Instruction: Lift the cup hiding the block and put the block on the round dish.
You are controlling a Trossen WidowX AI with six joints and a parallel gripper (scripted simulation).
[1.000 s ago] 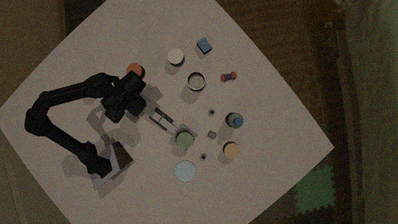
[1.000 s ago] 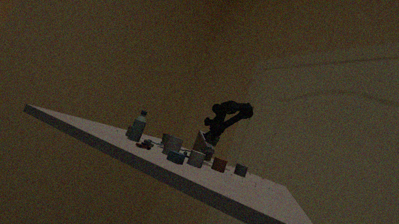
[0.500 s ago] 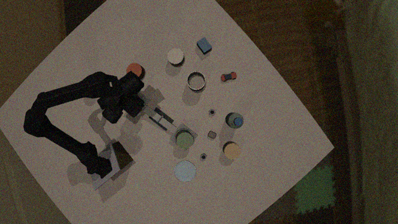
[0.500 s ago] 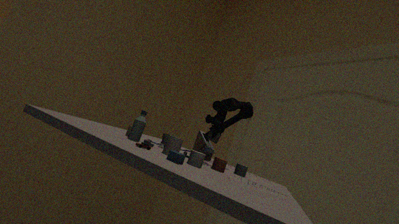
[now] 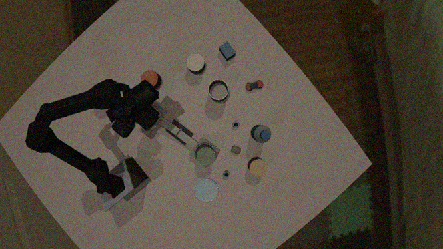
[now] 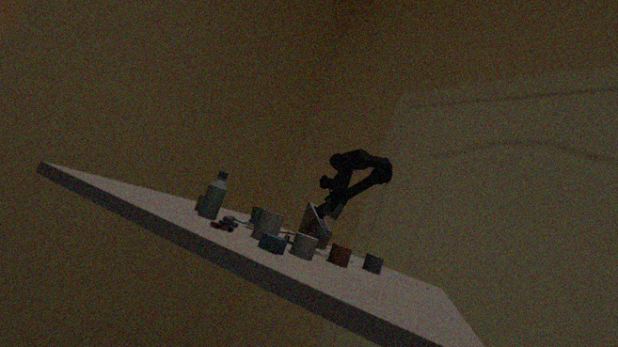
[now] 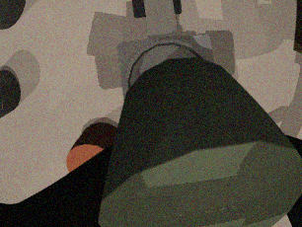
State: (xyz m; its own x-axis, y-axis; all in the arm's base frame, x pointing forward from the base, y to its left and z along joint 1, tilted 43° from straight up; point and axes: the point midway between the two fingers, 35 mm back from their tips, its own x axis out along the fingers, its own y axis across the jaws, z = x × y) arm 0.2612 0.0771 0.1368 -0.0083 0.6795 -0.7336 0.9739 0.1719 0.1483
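Now: the teal block 8 cm below my gripper tip and 1 cm to the right of it. Round my gripper tip: white cylinder: 24 cm ahead, 13 cm below, 4 cm to the left; orange cylinder: 13 cm below, 10 cm to the left, 10 cm ahead; balance beam: 13 cm to the right, 13 cm below, 3 cm ahead.
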